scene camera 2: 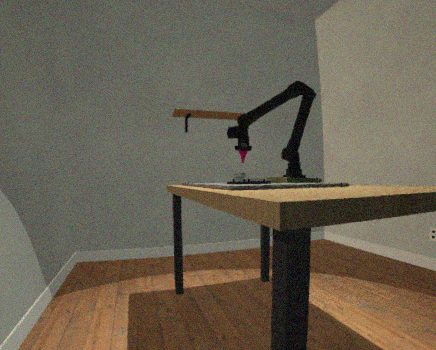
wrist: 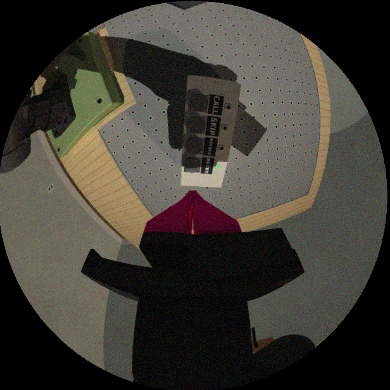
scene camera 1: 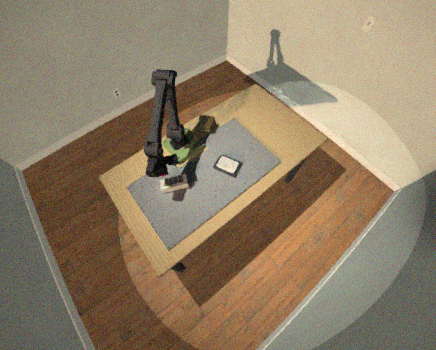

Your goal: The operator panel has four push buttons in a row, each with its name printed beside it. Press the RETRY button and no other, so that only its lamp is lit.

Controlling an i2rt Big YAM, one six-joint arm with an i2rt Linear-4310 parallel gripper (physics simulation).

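Places are measured from the arm's base along level axes (x left, y back, z up), in millimetres.
Pixels of known places: gripper, fingertip midpoint: [scene camera 2: 242,162] [scene camera 1: 163,175]; arm's base, origin of the base link: [scene camera 2: 293,177] [scene camera 1: 179,143].
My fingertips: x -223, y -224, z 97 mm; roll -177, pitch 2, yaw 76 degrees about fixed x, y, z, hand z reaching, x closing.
For each thing: its top centre in the pictures, then the offset to it from my fingertips. Level surfaces: height alone.
- operator panel, middle of its top: [scene camera 1: 173,181] dx +39, dy -33, dz -66 mm
- dark-framed tablet-like object with a pale face, middle of its top: [scene camera 2: 249,178] [scene camera 1: 227,163] dx +402, dy -106, dz -96 mm
- grey mat, its level: dz -121 mm
The operator panel [scene camera 1: 174,186] [scene camera 2: 240,177] [wrist: 201,178] lies on the grey perforated mat. In the wrist view its four dark round buttons stand in a row, labelled CALL, SKIP, RESUME and RETRY. The RETRY button [wrist: 192,164] is at the end nearest my fingers. The RETRY lamp [wrist: 218,167] glows green. The CALL lamp [wrist: 228,107], the SKIP lamp [wrist: 225,128] and the RESUME lamp [wrist: 221,148] are dark. My gripper [scene camera 2: 243,162] [wrist: 192,195] is shut and empty, its magenta fingertips pointing down above the panel, apart from it. In scene camera 1 the fingertips are mostly hidden by the arm.
A dark-framed tablet-like object with a pale face [scene camera 1: 228,165] lies on the grey mat [scene camera 1: 200,210], away from the panel. The arm's green base plate [scene camera 1: 175,148] [wrist: 90,107] is near the table's back edge. A wooden shelf [scene camera 2: 207,114] is on the wall behind the arm.
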